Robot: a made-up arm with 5 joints.
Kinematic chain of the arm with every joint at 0, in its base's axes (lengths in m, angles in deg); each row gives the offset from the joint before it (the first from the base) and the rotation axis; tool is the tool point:
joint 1: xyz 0 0 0.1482 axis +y
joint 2: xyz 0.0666 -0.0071 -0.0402 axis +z
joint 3: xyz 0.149 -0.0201 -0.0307 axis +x
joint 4: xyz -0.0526 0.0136 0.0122 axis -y
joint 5: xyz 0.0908 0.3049 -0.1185 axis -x
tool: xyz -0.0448 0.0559 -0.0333
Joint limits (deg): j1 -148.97..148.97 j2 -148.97..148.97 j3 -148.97..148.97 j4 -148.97..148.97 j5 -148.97..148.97
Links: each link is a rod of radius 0.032 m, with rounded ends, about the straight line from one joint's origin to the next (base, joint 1, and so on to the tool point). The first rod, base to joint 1, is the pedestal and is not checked.
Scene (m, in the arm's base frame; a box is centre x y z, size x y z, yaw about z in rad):
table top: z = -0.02
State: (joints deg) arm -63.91 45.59 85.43 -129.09 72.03
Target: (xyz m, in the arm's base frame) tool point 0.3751 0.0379 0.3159
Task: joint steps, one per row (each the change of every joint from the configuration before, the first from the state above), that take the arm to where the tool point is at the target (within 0.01 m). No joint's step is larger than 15 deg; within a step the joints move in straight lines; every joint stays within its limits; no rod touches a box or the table.
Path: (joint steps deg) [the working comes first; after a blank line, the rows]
Joints at the target: -18.65 103.68 136.07 -148.97 67.61
Straight joint move there: clear.

1: 11.31 14.52 12.66 -4.97 -1.10
2: 11.32 14.53 12.66 -4.97 -1.11
3: 11.31 14.52 12.66 -4.97 -1.10
4: 11.32 14.52 12.66 -4.97 -1.11

